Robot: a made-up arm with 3 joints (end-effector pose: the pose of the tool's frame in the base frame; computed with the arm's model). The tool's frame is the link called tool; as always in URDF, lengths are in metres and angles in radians. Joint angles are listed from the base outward.
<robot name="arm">
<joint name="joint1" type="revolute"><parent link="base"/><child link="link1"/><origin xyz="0.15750 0.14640 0.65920" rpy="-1.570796 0.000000 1.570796"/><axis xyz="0 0 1"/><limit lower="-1.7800" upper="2.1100" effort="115" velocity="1.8"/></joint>
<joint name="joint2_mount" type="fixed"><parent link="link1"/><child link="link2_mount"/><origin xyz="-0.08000 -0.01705 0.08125" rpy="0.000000 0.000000 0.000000"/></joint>
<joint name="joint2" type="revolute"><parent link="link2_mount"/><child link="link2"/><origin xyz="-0.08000 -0.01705 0.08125" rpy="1.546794 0.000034 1.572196"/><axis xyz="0 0 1"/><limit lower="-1.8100" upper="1.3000" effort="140" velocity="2.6"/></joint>
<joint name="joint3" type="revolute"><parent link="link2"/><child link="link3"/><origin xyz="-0.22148 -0.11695 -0.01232" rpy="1.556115 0.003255 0.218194"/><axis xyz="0 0 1"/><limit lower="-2.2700" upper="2.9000" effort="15" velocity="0.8"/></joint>
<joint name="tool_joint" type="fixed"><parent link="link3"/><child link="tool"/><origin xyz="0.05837 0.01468 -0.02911" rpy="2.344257 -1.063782 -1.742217"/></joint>
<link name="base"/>
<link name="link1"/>
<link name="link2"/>
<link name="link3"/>
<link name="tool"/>
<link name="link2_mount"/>
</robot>
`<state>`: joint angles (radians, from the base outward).
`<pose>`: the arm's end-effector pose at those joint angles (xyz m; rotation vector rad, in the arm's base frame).
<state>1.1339 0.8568 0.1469</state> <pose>0.1757 0.1665 0.8291 -0.6236 0.2733 -1.1001</pose>
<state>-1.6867 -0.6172 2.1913</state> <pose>-0.0836 -0.1489 0.4888 -1.8463 -0.2109 -0.2100</pose>
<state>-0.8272 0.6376 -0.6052</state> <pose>0.1602 -0.0759 0.6056 0.6492 0.5758 -0.0725</pose>
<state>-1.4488 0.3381 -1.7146</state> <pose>0.1534 -0.0940 0.4584 0.3800 -0.1600 0.1252</pose>
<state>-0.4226 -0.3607 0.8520</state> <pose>-0.0004 -0.0649 0.8394 1.8666 -0.0240 -0.4611</pose>
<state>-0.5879 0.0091 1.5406</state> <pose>0.0865 -0.0980 0.8251 2.5453 0.6410 -0.7556</pose>
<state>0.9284 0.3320 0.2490</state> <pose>0.1244 0.2025 0.8773 -0.2206 0.0082 -0.7342</pose>
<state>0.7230 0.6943 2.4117</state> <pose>0.2502 0.1654 0.8897 1.9852 -0.0750 -1.6820</pose>
